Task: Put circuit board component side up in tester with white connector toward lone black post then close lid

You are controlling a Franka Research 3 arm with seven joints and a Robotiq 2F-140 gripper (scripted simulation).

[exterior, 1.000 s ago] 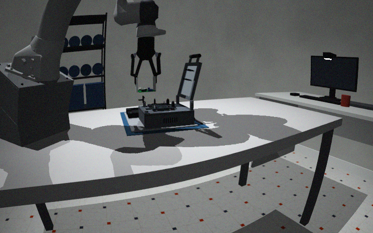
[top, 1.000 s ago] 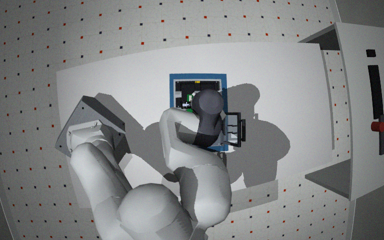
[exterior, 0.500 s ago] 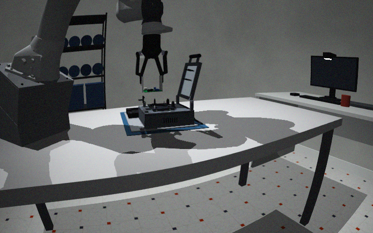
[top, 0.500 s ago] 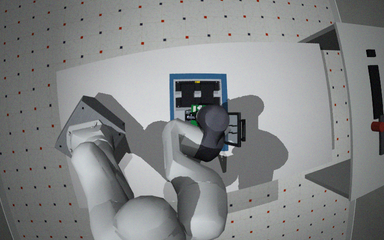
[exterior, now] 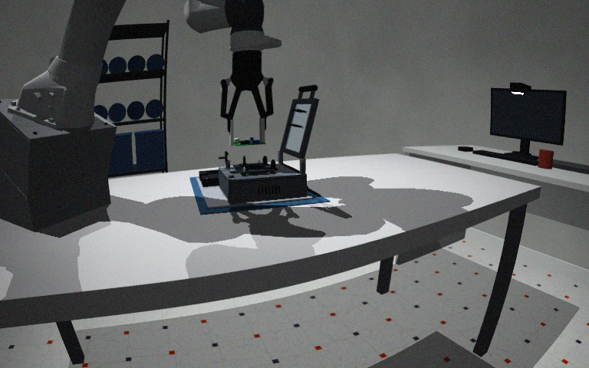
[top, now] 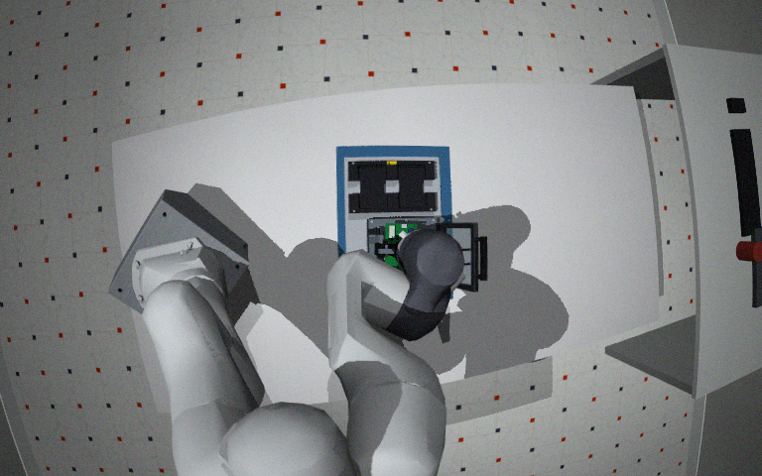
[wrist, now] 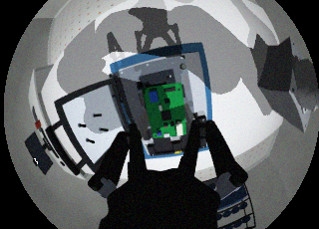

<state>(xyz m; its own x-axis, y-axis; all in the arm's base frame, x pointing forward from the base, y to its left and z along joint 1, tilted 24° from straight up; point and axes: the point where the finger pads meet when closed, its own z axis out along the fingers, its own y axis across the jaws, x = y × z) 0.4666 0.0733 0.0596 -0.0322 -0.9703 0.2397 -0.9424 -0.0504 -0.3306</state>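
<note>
Right now my hand is 130 mm short of the see-through lid, 20 mm to the left of it and 30 mm below it. The rest, counted from my hand: green circuit board 20 mm below.
</note>
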